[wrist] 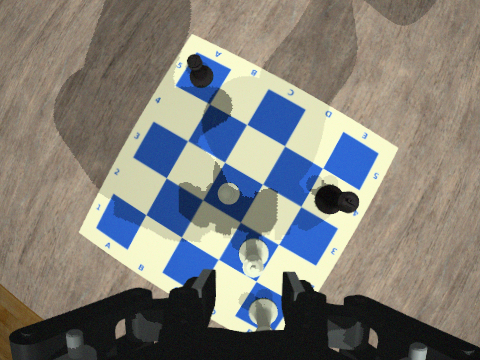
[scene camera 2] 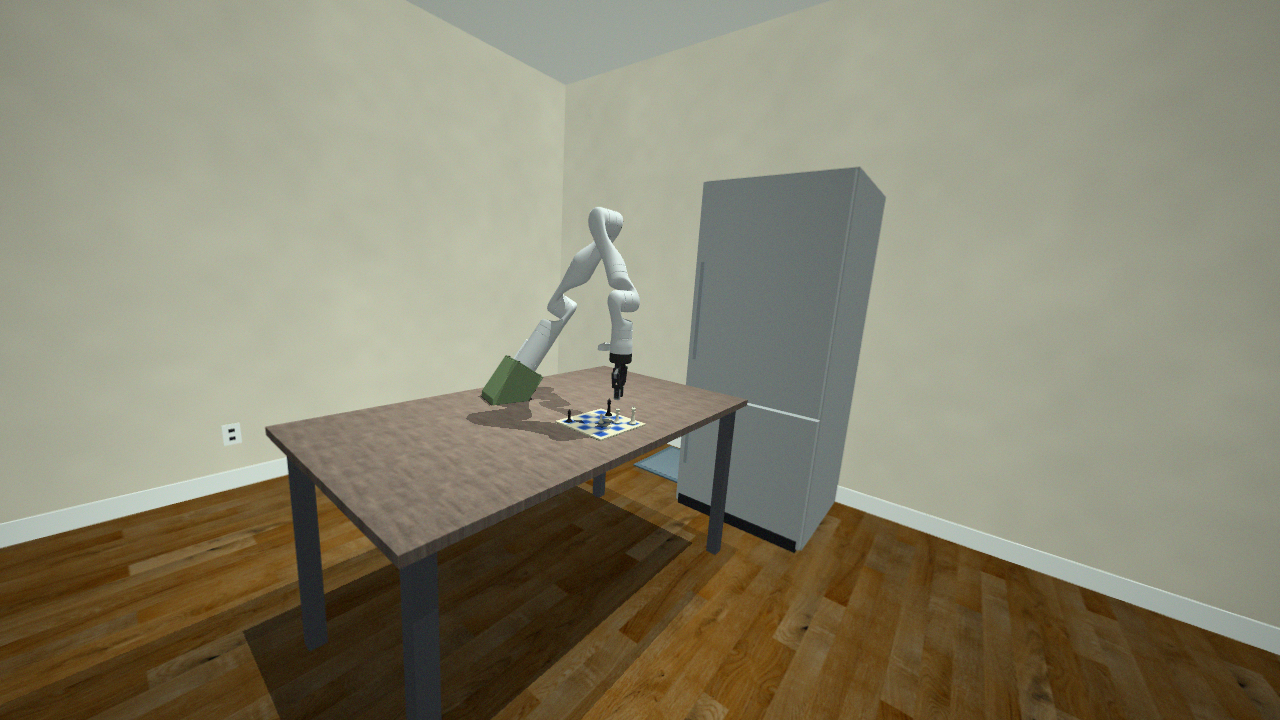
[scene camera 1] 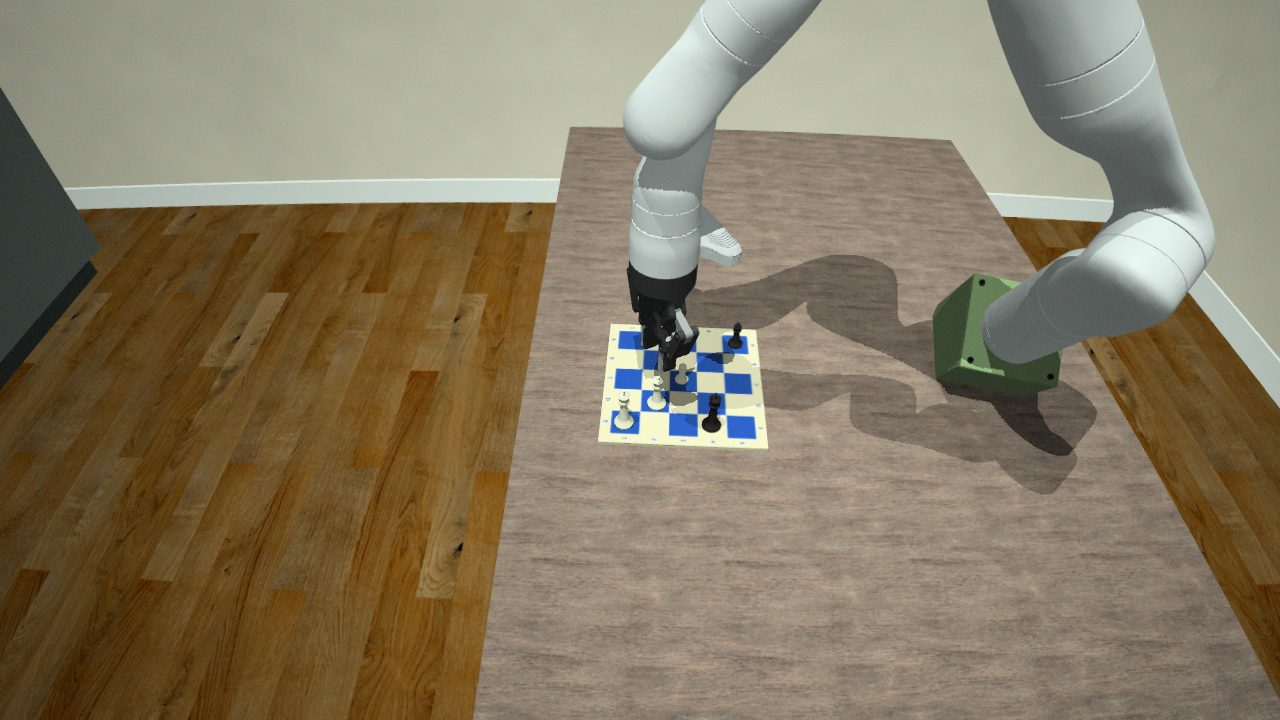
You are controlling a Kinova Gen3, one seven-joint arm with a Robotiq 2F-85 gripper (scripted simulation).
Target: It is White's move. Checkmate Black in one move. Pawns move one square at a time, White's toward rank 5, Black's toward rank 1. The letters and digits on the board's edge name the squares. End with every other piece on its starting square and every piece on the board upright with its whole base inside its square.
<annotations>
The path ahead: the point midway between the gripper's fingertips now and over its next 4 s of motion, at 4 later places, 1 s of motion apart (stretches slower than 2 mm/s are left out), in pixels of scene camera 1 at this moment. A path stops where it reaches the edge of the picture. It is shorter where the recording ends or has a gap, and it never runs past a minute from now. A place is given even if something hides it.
My gripper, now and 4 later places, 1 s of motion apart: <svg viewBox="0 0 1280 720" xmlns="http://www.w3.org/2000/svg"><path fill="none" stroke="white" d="M657 357L658 372L656 390L659 391L660 340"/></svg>
</annotations>
